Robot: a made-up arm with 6 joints.
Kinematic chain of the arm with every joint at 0, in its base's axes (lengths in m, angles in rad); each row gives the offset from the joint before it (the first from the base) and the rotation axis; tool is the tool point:
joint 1: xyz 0 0 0.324 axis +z
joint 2: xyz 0 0 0 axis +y
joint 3: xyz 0 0 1.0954 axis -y
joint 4: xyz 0 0 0 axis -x
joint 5: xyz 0.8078 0 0 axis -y
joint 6: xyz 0 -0.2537 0 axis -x
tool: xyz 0 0 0
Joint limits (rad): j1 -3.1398..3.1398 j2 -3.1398..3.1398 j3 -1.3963..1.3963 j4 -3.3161..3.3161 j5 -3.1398..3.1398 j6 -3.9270..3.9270
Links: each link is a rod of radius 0.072 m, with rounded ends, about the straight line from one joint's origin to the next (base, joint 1, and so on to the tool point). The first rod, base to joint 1, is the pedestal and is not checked.
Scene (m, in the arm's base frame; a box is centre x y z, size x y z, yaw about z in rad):
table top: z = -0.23
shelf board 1: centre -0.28 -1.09 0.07 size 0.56 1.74 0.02 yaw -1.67
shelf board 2: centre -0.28 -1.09 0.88 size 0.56 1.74 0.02 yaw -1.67
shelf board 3: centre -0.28 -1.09 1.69 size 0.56 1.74 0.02 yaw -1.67
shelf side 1: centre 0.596 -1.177 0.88 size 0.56 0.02 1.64 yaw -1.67
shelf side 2: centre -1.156 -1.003 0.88 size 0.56 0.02 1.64 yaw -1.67
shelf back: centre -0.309 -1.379 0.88 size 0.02 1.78 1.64 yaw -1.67
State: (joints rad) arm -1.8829 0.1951 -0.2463 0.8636 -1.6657 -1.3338
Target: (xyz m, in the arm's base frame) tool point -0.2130 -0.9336 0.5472
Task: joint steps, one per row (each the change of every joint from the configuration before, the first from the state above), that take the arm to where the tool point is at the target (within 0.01 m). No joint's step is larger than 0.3 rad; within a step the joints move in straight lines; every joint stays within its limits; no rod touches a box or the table.
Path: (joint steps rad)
1: -0.0670 -0.1927 -0.1829 -0.0531 0.0000 0.0000
2: -0.0670 -0.1927 -0.1829 -0.0531 0.0000 0.0000
3: 0.1557 0.1719 -0.2255 0.0083 0.0000 0.0000
4: 0.1556 0.1718 -0.2255 0.0083 0.0000 0.0000
5: 0.1556 0.1719 -0.2255 0.0083 0.0000 0.0000
6: -0.0330 0.0973 0.2550 0.0254 0.0000 0.0000
7: -0.0330 0.0972 0.2550 0.0254 0.0000 0.0000

